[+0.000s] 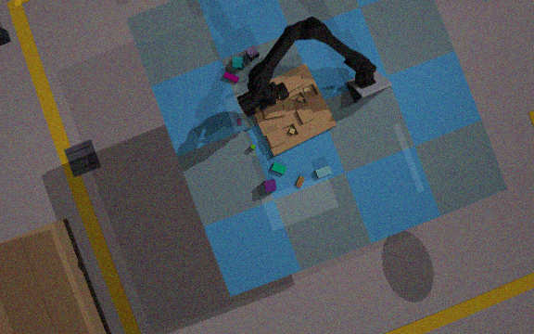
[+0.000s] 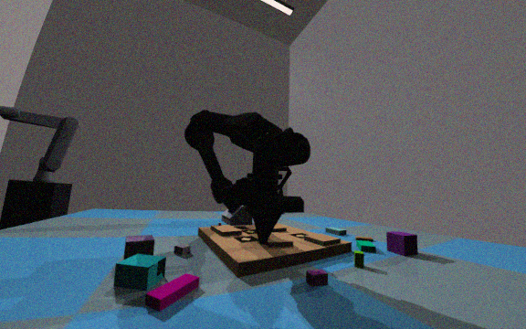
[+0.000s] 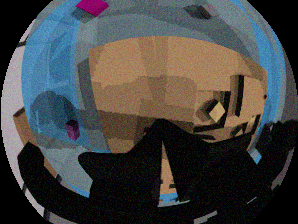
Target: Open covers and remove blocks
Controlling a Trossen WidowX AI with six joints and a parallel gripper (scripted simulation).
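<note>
The magenta block lies 13 cm ahead of my gripper tip, 2 cm to the left of it and 2 cm below it. From my gripper tip the other things lie so: lime block: 12 cm ahead, 15 cm to the left, 1 cm below; magenta bar: 9 cm ahead, 17 cm to the right, 2 cm below; grey block: 7 cm behind, 15 cm to the right, 2 cm below.
</note>
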